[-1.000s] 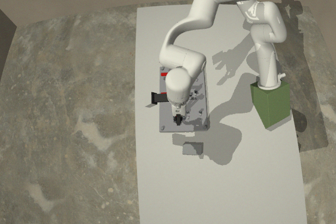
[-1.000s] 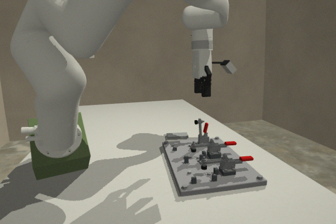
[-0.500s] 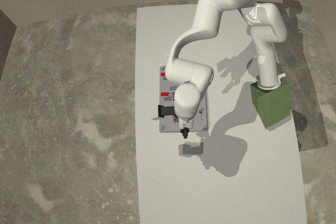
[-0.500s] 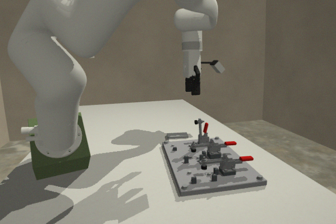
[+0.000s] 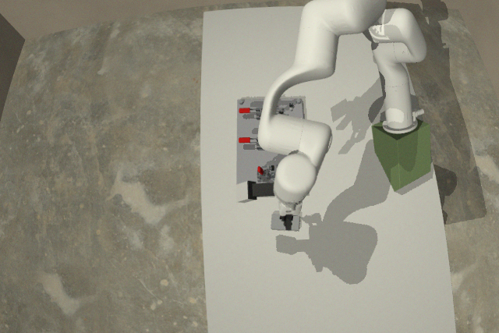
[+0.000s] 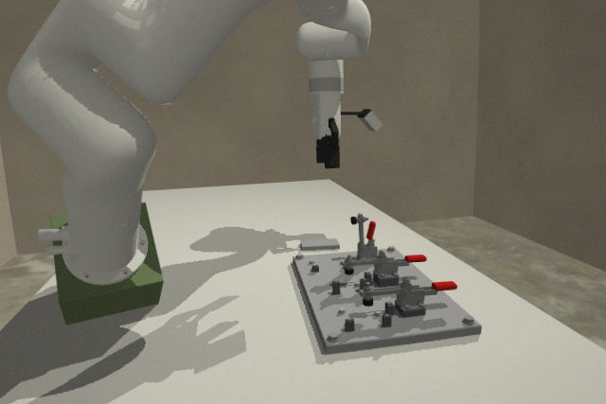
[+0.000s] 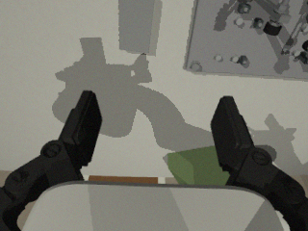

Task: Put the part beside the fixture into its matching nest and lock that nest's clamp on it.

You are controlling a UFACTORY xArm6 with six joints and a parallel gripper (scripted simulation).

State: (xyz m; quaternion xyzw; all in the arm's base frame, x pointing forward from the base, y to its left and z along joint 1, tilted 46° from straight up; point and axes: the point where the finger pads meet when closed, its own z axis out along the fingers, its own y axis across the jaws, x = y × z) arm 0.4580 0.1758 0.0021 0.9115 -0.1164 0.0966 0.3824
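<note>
The flat grey block lies 210 mm below my hand and 40 mm to the left of it. The rest, counted from my hand: fixture plate (230 mm to the right, 210 mm below, 40 mm behind).
</note>
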